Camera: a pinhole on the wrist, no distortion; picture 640 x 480 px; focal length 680.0 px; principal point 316.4 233.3 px. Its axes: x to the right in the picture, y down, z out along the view. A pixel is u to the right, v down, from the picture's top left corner.
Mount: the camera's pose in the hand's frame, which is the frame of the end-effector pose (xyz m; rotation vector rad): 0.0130 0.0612 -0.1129 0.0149 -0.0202 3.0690
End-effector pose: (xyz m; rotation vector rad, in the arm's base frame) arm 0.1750 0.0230 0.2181 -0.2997 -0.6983 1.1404
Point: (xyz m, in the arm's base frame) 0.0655 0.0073 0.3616
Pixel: 318 381
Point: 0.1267 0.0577 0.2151
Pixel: 291 273
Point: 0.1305 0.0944 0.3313
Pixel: 59 400
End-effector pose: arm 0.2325 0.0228 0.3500 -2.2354 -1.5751 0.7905
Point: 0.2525 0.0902 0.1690
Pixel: 41 132
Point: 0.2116 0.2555 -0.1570
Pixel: outside the picture
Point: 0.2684 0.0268 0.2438
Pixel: 222 136
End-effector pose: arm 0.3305 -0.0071 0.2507 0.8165 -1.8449 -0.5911
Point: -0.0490 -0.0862 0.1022
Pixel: 228 369
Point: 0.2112 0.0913 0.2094
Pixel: 545 223
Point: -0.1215 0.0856 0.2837
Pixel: 255 29
